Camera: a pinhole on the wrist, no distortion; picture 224 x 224 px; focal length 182.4 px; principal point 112.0 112.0 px. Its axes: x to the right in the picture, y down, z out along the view. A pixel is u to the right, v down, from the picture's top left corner.
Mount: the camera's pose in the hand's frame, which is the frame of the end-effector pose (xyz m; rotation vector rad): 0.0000 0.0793 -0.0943 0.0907 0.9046 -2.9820
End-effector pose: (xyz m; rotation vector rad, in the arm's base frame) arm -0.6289 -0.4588 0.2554 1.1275 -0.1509 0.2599
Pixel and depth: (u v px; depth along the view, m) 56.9 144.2 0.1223
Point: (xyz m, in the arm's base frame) -0.5966 -0.4551 0.2567
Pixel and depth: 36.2 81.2 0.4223
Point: -0.4530 -0.7554 0.3403
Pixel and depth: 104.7 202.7 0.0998
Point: -0.6234 -0.4306 0.2241
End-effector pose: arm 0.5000 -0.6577 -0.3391 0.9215 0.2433 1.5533
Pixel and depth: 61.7 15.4 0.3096
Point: 0.6446 -0.6998 -0.1148
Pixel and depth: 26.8 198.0 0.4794
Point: 0.9201 -0.4495 -0.3630
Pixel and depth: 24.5 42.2 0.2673
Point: 0.6239 -0.6274 -0.1567
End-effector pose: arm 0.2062 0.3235 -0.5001 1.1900 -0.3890 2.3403
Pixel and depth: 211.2 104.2 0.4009
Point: 0.5547 0.2586 -0.5530
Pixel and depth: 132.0 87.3 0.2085
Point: 0.2934 0.2827 -0.4734
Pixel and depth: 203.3 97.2 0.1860
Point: 0.3068 0.2756 -0.5467
